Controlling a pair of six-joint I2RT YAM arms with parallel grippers.
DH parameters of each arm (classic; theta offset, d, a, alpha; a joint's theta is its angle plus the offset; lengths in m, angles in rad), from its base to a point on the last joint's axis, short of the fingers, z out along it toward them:
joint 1: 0 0.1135 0.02 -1.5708
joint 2: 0 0 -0.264 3.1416
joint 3: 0.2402 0 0.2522 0
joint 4: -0.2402 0 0.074 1.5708
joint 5: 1.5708 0 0 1.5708
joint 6: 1.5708 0.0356 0 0
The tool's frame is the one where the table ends.
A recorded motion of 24 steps. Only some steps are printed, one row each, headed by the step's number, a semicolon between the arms.
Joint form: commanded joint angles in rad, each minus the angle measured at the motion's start. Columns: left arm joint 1, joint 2, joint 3, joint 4, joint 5, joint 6; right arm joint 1, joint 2, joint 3, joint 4, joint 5, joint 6.
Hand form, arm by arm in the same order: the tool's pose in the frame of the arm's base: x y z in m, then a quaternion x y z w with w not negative. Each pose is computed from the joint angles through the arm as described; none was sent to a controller.
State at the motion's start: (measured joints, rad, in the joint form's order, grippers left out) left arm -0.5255 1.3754 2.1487 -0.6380 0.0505 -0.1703; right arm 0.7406 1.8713 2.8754 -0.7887 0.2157 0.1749
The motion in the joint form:
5: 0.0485 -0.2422 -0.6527 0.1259 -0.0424 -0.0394; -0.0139 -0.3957 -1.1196 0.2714 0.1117 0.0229
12: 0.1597 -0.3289 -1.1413 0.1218 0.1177 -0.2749; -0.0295 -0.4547 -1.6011 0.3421 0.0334 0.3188
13: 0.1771 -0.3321 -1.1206 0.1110 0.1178 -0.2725; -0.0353 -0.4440 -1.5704 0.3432 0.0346 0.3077
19: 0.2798 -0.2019 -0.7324 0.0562 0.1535 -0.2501; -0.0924 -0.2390 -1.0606 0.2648 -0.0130 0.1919
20: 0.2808 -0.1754 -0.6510 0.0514 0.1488 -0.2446; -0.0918 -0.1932 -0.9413 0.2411 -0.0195 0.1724
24: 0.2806 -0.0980 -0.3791 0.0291 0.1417 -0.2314; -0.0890 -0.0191 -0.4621 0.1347 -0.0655 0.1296
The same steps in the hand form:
5: 0.1991 -0.1032 0.4793 0.10361 0.75076 -0.22252 0.61328; 0.2456 0.2030 0.4764 -0.10534 0.77467 0.15753 0.60331
12: 0.2105 -0.0870 0.3349 0.00626 0.87169 -0.25857 0.41625; 0.2487 0.2026 0.3388 -0.03670 0.87624 0.17480 0.44754
13: 0.2108 -0.0829 0.3416 0.00037 0.86854 -0.25643 0.42412; 0.2525 0.2034 0.3461 -0.03703 0.87128 0.17623 0.45655
19: 0.2348 -0.0663 0.4379 -0.01223 0.81405 -0.26643 0.51594; 0.2983 0.2170 0.4440 -0.05620 0.81291 0.20660 0.54161
20: 0.2363 -0.0663 0.4577 -0.00851 0.79972 -0.26813 0.53710; 0.3025 0.2207 0.4647 -0.06211 0.79820 0.21472 0.55938
24: 0.2306 -0.0646 0.5222 0.00534 0.74640 -0.27817 0.60455; 0.3034 0.2247 0.5381 -0.07750 0.73475 0.25973 0.62184

